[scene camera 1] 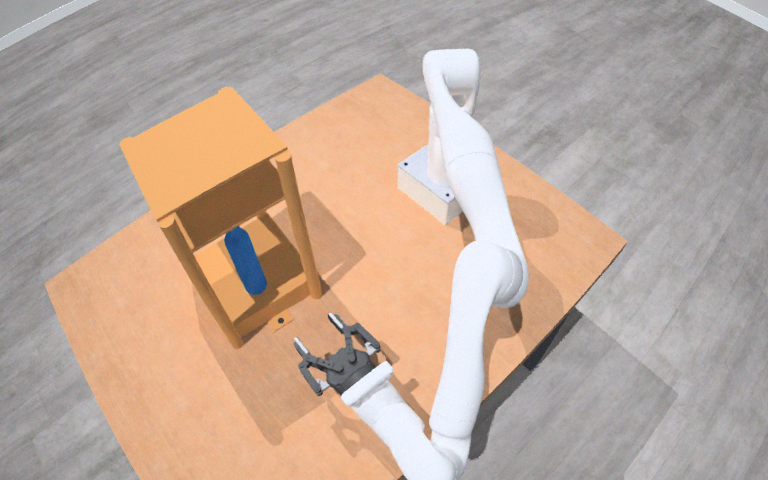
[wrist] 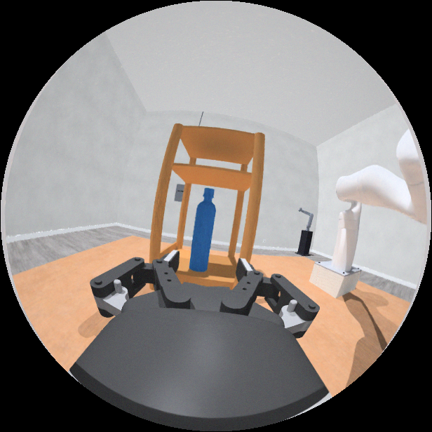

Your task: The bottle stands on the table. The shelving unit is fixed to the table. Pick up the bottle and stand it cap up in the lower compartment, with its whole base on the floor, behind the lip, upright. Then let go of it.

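Places are measured from the arm's base along level axes (x ahead, y left, z up), in centimetres.
Pixels of known places: gripper, fingertip midpoint: (scene camera 1: 312, 327).
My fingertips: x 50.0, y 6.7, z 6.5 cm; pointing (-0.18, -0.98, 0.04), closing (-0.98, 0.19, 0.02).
For each thing: its top centre in the pictures, then the offset to it from my fingertips. "spot": a spot on its surface instead. Level surfaces: height alone.
- blue bottle, top centre: (scene camera 1: 229, 222) dx -1.7, dy -20.2, dz +11.7 cm
- orange shelving unit, surface spot: (scene camera 1: 203, 152) spot: dx -2.7, dy -22.3, dz +26.7 cm
- front lip, surface spot: (scene camera 1: 277, 303) spot: dx -2.0, dy -14.2, dz -10.7 cm
- small tab with a dark screw, surface spot: (scene camera 1: 280, 320) spot: dx -0.5, dy -12.7, dz -14.0 cm
- table, surface height: dz -14.9 cm
The blue bottle (scene camera 1: 246, 263) (wrist: 202, 237) stands upright, cap up, in the lower compartment of the orange shelving unit (scene camera 1: 203, 152) (wrist: 256, 200). Its base is on the compartment's floor, behind the front lip (scene camera 1: 277, 303); in the wrist view the whole bottle shows between the posts. The cap shows in the wrist view and is mostly hidden by the upper part of the unit in the scene view. My gripper (scene camera 1: 317, 330) (wrist: 207, 262) is open and empty, outside the unit in front of the lip, apart from the bottle.
The unit's front posts (scene camera 1: 300, 226) (scene camera 1: 201, 283) stand on either side of the opening. A small tab with a dark screw (scene camera 1: 280, 320) lies at the table in front of the lip. The arm's base block (scene camera 1: 424, 192) (wrist: 334, 278) stands on the table (scene camera 1: 351, 141), to the right of the unit.
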